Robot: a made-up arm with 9 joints. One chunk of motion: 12 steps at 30 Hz.
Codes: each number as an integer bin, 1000 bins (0 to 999) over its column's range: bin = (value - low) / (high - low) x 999, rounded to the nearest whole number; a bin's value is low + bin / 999 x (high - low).
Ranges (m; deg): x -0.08..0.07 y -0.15..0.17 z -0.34..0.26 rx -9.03..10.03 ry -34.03..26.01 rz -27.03..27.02
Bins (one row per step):
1: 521 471 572 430 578 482
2: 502 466 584 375 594 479
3: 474 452 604 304 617 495
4: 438 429 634 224 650 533
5: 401 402 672 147 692 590
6: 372 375 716 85 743 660
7: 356 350 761 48 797 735
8: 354 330 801 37 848 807
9: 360 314 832 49 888 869
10: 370 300 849 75 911 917
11: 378 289 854 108 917 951
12: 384 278 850 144 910 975
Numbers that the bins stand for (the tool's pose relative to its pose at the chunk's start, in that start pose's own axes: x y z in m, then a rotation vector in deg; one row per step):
1: -0.0018 0.0009 0.0035 -0.83 0.71 -0.95
2: -0.0046 -0.0007 0.0108 -1.88 1.67 -1.11
3: -0.0088 -0.0052 0.0228 -3.23 3.05 -0.25
4: -0.0142 -0.0126 0.0408 -4.76 5.04 1.81
5: -0.0198 -0.0212 0.0636 -6.23 7.56 4.89
6: -0.0241 -0.0299 0.0900 -7.41 10.62 8.68
7: -0.0265 -0.0379 0.1171 -8.11 13.87 12.74
8: -0.0268 -0.0443 0.1411 -8.32 16.93 16.63
9: -0.0259 -0.0494 0.1597 -8.10 19.34 19.99
10: -0.0244 -0.0539 0.1699 -7.60 20.72 22.58
11: -0.0232 -0.0574 0.1729 -6.97 21.08 24.42
12: -0.0223 -0.0610 0.1705 -6.28 20.66 25.72

